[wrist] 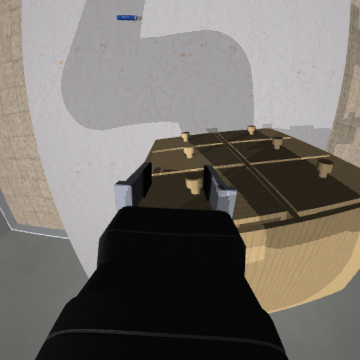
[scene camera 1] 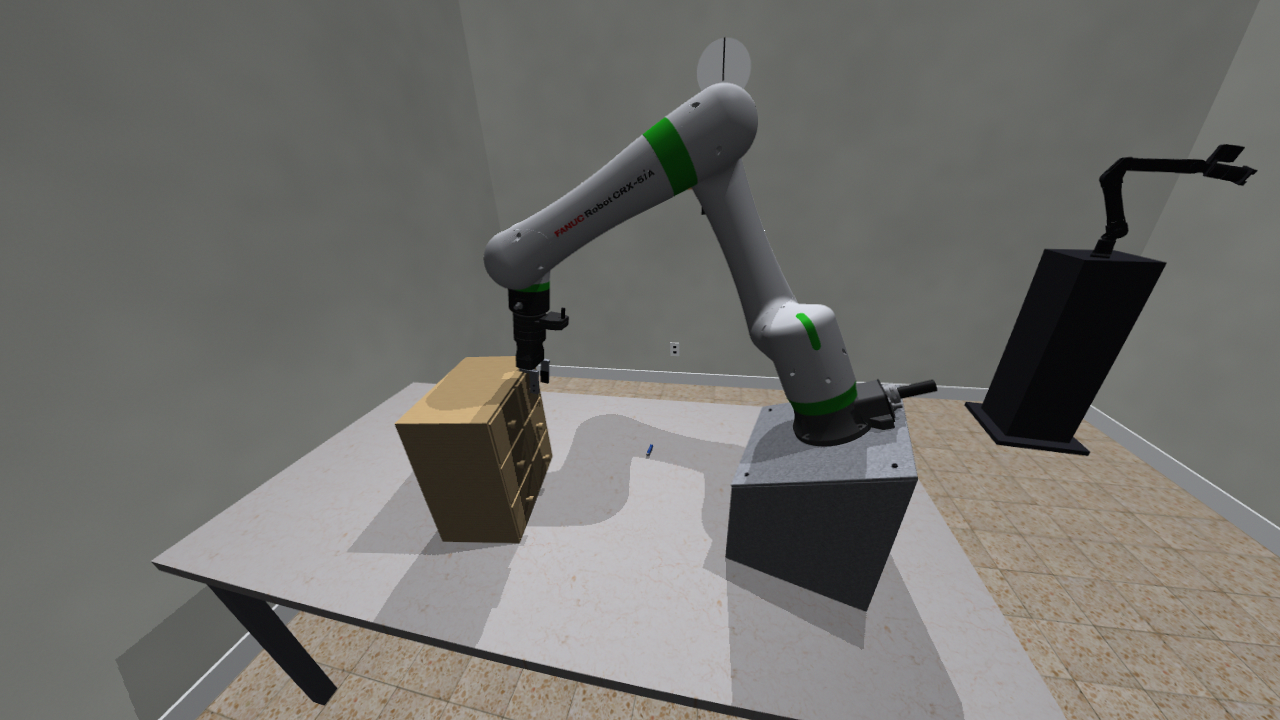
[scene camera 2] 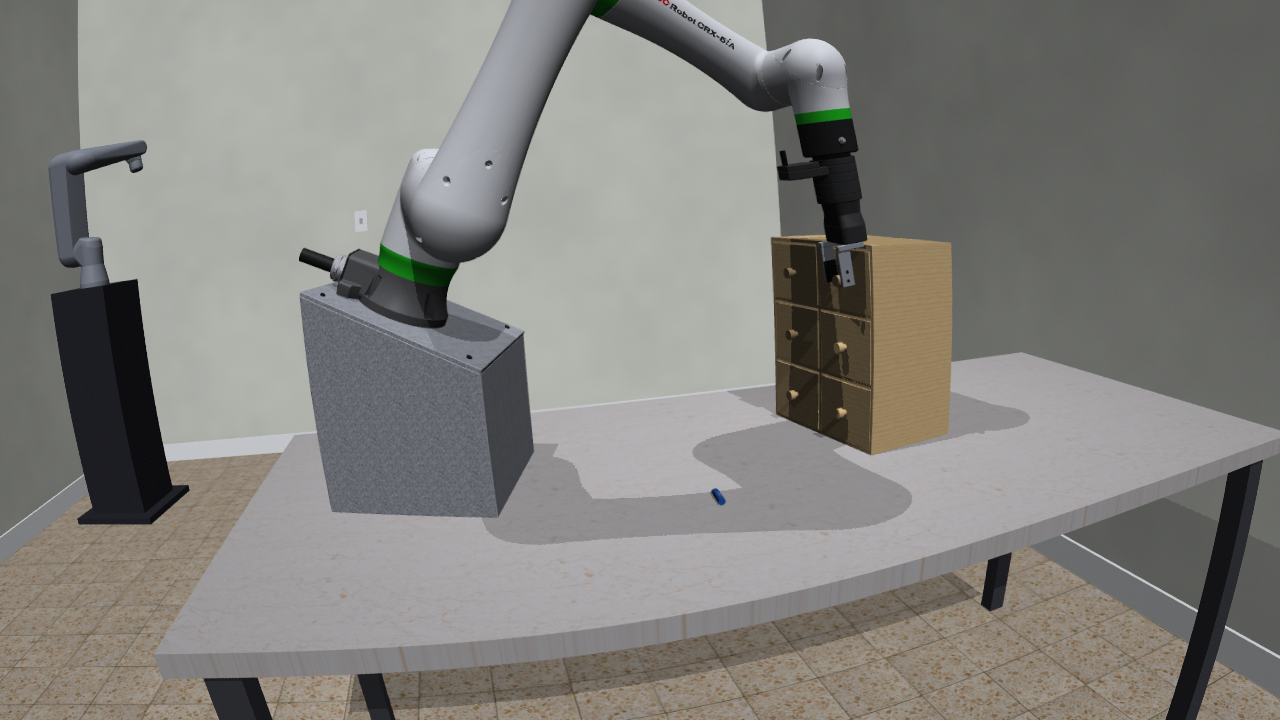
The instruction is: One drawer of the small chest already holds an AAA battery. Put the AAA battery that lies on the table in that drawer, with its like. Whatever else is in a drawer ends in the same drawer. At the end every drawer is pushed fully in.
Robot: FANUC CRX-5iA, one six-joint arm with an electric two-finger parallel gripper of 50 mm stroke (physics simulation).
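Note:
A blue AAA battery [scene camera 1: 649, 450] [scene camera 2: 718, 496] [wrist: 126, 17] lies on the table [scene camera 1: 608, 626] [scene camera 2: 447, 608] [wrist: 300, 60], between the chest and the robot's base. The small wooden chest [scene camera 1: 456, 465] [scene camera 2: 911, 340] [wrist: 300, 270] has two columns of three drawers with round knobs. The drawers look closed; the gripper partly hides one top drawer, and their contents are hidden. My gripper [scene camera 1: 539, 385] [scene camera 2: 839, 282] [wrist: 176, 173] is open and empty, pointing down at that top drawer's front. In the wrist view its knob [wrist: 194, 183] shows between the fingers, nearer the right one.
The grey pedestal [scene camera 1: 796, 537] [scene camera 2: 402, 420] under the arm stands on the table across from the drawer fronts. A black stand [scene camera 1: 1065, 349] [scene camera 2: 107, 402] with a small arm stands on the floor beyond the table.

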